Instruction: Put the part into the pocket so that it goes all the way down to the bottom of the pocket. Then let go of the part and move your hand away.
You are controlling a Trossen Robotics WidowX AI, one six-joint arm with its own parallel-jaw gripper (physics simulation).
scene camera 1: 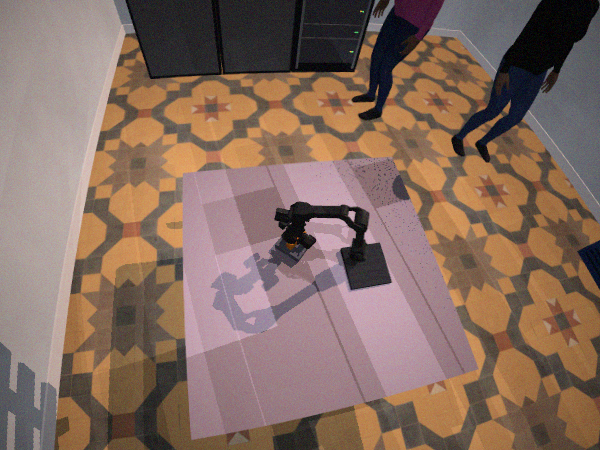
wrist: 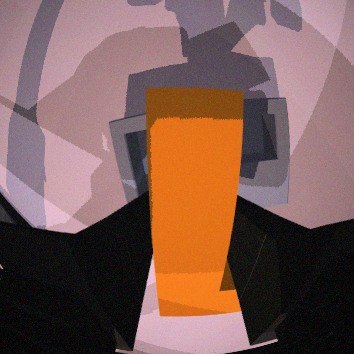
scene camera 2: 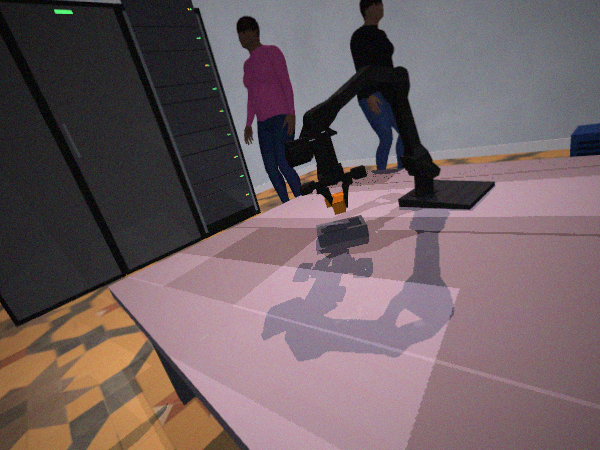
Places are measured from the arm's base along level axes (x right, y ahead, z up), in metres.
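Pixels of known places: gripper, fingertip midpoint: [wrist: 186, 195] [scene camera 2: 341, 209]; arm's base at its link origin: [scene camera 1: 356, 256] [scene camera 2: 424, 193].
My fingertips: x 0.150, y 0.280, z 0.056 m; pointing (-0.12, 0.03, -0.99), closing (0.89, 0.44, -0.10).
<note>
Ahead of a thing's pixels: the offset from my fingertips to its middle. "pt": to the spot under its first point. Level surfaces: height alone.
My gripper [scene camera 1: 294, 244] [scene camera 2: 338, 199] [wrist: 186, 195] is shut on the orange part {dx +0.017, dy +0.002, dz +0.018 m} [scene camera 1: 290, 246] [scene camera 2: 339, 206] [wrist: 197, 175]. In scene camera 2 the part hangs above the grey block, with a visible gap between them. The grey block {dx +0.009, dy +0.011, dz -0.062 m} [scene camera 1: 294, 258] [scene camera 2: 345, 240] [wrist: 281, 150] sits on the table under the gripper. In the wrist view the part covers the middle of the block, and dark parts of its pocket {pt dx +0.045, dy +0.053, dz -0.075 m} [wrist: 258, 135] show at both sides of the part. The pocket's bottom and the part's lower end are partly hidden in that view.
The arm's black base plate [scene camera 1: 370, 272] [scene camera 2: 450, 195] stands on the pinkish table {dz -0.080 m} [scene camera 1: 300, 360] [scene camera 2: 500, 325], beside the block. The arm's shadow falls across the table. Two people and dark cabinets [scene camera 1: 257, 35] [scene camera 2: 65, 125] stand beyond the table.
</note>
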